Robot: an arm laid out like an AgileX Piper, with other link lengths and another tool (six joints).
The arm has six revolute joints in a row. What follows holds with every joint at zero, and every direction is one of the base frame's.
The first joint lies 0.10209 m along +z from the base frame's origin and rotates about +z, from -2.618 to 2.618 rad.
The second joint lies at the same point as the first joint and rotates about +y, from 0 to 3.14 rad.
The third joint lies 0.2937 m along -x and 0.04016 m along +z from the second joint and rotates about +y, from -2.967 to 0 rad.
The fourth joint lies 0.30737 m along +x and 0.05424 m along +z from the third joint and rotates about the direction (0.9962, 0, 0.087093), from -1.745 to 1.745 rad.
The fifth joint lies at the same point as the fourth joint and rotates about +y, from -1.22 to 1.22 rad.
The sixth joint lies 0.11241 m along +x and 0.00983 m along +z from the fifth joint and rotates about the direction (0.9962, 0, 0.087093), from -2.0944 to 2.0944 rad.
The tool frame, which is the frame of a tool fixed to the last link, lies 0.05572 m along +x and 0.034 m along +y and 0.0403 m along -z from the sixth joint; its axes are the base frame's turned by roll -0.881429, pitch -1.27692 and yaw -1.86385 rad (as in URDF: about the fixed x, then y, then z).
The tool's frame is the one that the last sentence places.
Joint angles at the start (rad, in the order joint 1, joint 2, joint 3, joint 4, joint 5, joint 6): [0.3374 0.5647 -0.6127 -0.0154 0.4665 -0.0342]
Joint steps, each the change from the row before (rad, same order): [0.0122 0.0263 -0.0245 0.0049 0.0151 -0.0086]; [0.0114 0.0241 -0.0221 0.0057 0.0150 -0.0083]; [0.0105 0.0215 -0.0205 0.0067 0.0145 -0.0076]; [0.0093 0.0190 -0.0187 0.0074 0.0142 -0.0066]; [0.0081 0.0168 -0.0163 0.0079 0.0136 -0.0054]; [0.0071 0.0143 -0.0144 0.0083 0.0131 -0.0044]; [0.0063 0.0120 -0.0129 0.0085 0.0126 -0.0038]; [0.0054 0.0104 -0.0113 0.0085 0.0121 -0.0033]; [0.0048 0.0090 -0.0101 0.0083 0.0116 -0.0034]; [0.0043 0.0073 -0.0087 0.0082 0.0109 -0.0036]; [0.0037 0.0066 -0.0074 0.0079 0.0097 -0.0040]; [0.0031 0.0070 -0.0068 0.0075 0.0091 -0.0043]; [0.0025 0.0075 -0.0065 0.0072 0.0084 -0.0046]
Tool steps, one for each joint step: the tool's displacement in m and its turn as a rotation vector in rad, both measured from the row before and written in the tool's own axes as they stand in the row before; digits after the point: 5 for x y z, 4 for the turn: [0.00295 -0.00266 0.00316 0.0093 -0.0212 -0.0004]; [0.00233 -0.00254 0.00296 0.0091 -0.0208 0.0006]; [0.00218 -0.00262 0.00263 0.0092 -0.0188 0.0016]; [0.00193 -0.00259 0.00229 0.0088 -0.0170 0.0029]; [0.00144 -0.00242 0.00206 0.0082 -0.0158 0.0045]; [0.00117 -0.00239 0.00170 0.0079 -0.0141 0.0055]; [0.00102 -0.00239 0.00134 0.0076 -0.0124 0.0059]; [0.00073 -0.00223 0.00112 0.0070 -0.0115 0.0063]; [0.00054 -0.00211 0.00091 0.0067 -0.0108 0.0059]; [0.00034 -0.00203 0.00066 0.0065 -0.0099 0.0053]; [0.00014 -0.00177 0.00065 0.0060 -0.0094 0.0047]; [-0.00001 -0.00145 0.00078 0.0052 -0.0097 0.0044]; [-0.00004 -0.00116 0.00092 0.0045 -0.0098 0.0041]
